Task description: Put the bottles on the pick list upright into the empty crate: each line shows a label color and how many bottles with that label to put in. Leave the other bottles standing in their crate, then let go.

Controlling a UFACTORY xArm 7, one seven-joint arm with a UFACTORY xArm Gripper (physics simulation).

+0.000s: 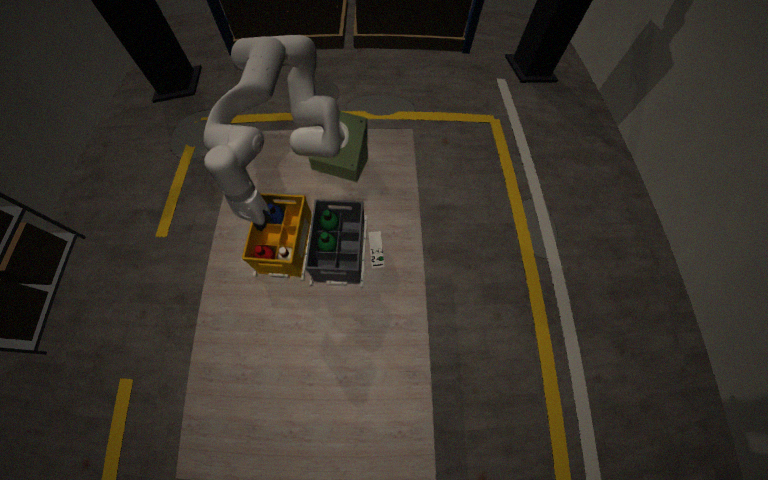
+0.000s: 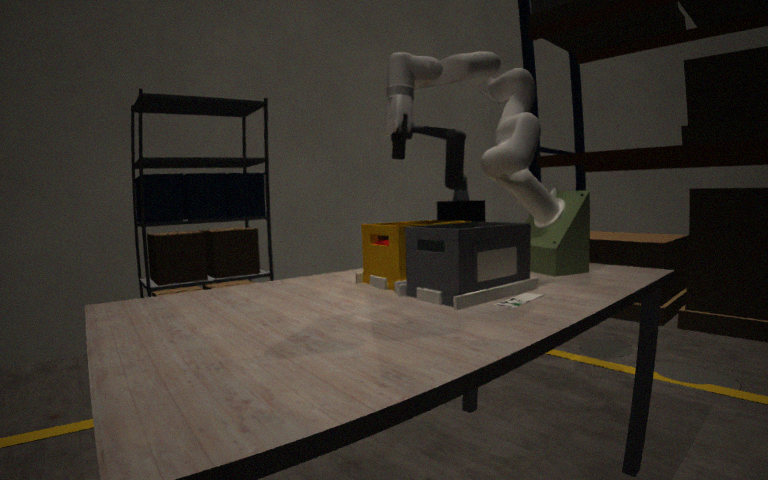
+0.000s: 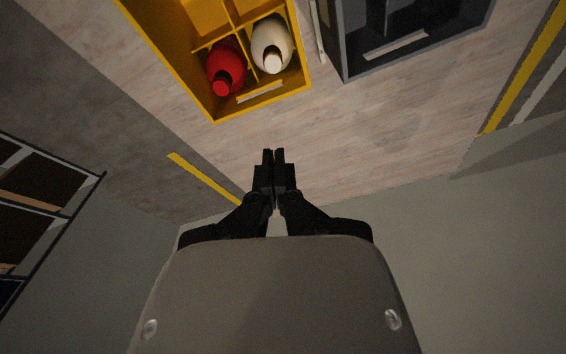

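Pixels of known places: gripper, fingertip midpoint: [image 1: 262, 226] [image 2: 398, 158] [image 3: 275, 161]; arm's base, origin of the base link: [image 2: 550, 214].
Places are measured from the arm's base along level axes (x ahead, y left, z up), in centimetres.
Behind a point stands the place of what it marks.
My gripper [image 1: 262, 225] {z 17.0, x 48.9, y -24.7 cm} [image 2: 398, 156] {z 17.0, x 48.9, y -24.7 cm} [image 3: 275, 161] {z 17.0, x 48.9, y -24.7 cm} is shut and empty, high above the yellow crate [image 1: 274, 268] {z -10.0, x 52.5, y -29.5 cm} [image 2: 382, 257] {z -10.1, x 52.8, y -28.3 cm} [image 3: 303, 70] {z -1.2, x 51.7, y -20.6 cm}. In that crate stand a red bottle [image 1: 262, 252] {z -4.2, x 47.9, y -32.1 cm} [image 3: 226, 65] {z -6.3, x 45.8, y -31.3 cm} front left, a white bottle [image 1: 284, 253] {z -2.6, x 50.2, y -23.4 cm} [image 3: 271, 42] {z -6.1, x 47.4, y -23.2 cm} front right, and a blue bottle [image 1: 275, 213] {z -6.2, x 31.0, y -27.5 cm} at the back left, partly hidden by the gripper. The dark grey crate [image 1: 338, 276] {z -9.7, x 59.3, y -5.6 cm} [image 2: 433, 271] {z -11.3, x 59.2, y -6.0 cm} holds two upright green bottles, one [image 1: 328, 220] {z -6.0, x 37.6, y -6.7 cm} back left and one [image 1: 326, 242] {z -5.4, x 47.0, y -8.2 cm} middle left. The pick list [image 1: 376, 249] {z -18.5, x 47.4, y 10.6 cm} [image 2: 519, 299] {z -18.5, x 46.9, y 10.3 cm} shows a green mark with what looks like a 2.
The crates stand side by side on the wooden table [image 1: 317, 367] {z -18.7, x 90.0, y -18.0 cm} [image 2: 254, 350] {z -18.7, x 105.5, y -8.7 cm}, with low pale strips around their bases. The arm's green pedestal [image 1: 355, 148] {z -2.6, x 6.6, y 7.7 cm} [image 2: 566, 249] {z -10.6, x 9.2, y 8.9 cm} stands behind the grey crate. A dark shelf unit [image 2: 267, 186] stands beyond the table.
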